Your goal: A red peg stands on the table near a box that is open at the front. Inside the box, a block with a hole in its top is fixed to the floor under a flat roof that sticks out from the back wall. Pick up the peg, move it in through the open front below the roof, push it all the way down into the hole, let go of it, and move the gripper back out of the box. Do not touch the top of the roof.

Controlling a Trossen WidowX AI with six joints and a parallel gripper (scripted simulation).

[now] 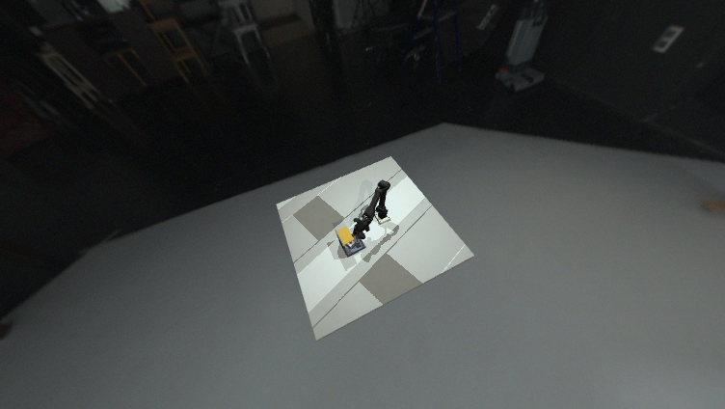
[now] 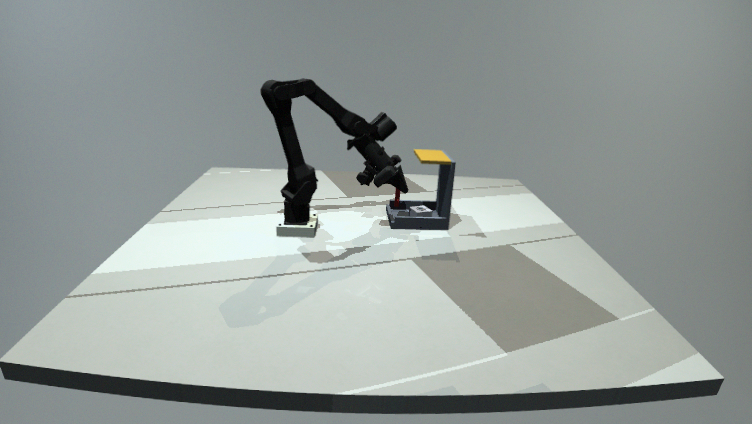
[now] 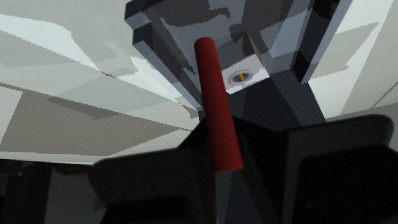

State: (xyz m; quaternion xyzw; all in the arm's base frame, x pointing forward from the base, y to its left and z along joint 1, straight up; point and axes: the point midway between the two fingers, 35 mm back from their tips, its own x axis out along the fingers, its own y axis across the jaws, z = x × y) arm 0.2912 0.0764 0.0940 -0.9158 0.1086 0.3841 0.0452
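The dark back wall lies 12 cm ahead of my gripper tip, 3 cm to the left of it and 1 cm above it. From my gripper tip the other things lie so: yellow roof 7 cm ahead, 3 cm to the left, 10 cm above; then red peg 3 cm behind, 1 cm to the left, 1 cm below.
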